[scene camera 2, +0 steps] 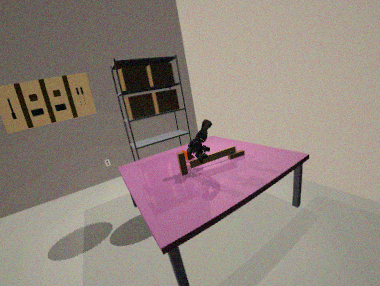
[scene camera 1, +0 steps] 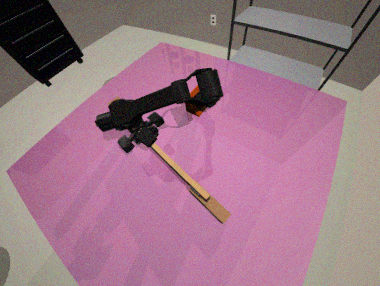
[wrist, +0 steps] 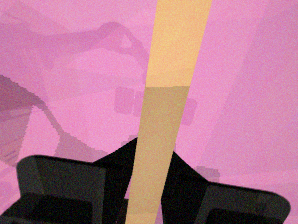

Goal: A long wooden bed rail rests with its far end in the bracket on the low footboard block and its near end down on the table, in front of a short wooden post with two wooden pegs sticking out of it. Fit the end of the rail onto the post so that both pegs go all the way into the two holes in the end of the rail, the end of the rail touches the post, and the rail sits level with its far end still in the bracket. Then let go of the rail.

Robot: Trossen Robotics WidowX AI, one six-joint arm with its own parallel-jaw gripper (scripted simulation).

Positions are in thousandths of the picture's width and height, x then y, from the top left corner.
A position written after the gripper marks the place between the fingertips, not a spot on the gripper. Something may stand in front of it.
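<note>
Gripper (scene camera 1: 391, 495) in sight. Same for the gripper (wrist: 502, 641).
</note>
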